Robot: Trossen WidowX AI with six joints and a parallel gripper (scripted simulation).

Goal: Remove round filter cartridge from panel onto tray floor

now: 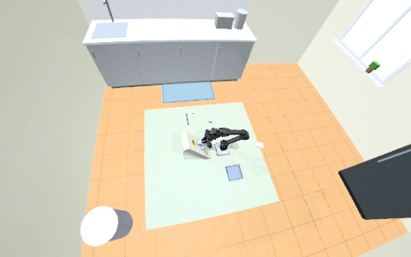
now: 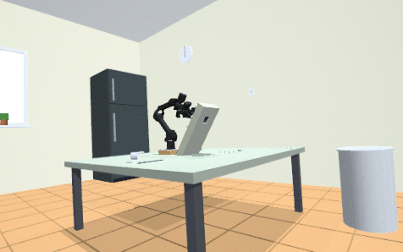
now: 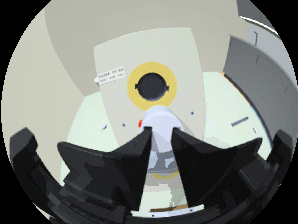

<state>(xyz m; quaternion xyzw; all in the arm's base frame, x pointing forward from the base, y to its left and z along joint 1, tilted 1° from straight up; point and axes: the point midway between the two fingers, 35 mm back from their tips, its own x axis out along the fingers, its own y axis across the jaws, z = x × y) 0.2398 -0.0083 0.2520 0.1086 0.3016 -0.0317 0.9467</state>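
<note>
The grey-blue tray is 330 mm behind my gripper tip, 290 mm to the left of it and 260 mm below it. The rest, counted from my gripper tip: white block (730 mm behind, 20 mm to the left, 260 mm below); then round filter cartridge (10 mm ahead, 10 mm below).
</note>
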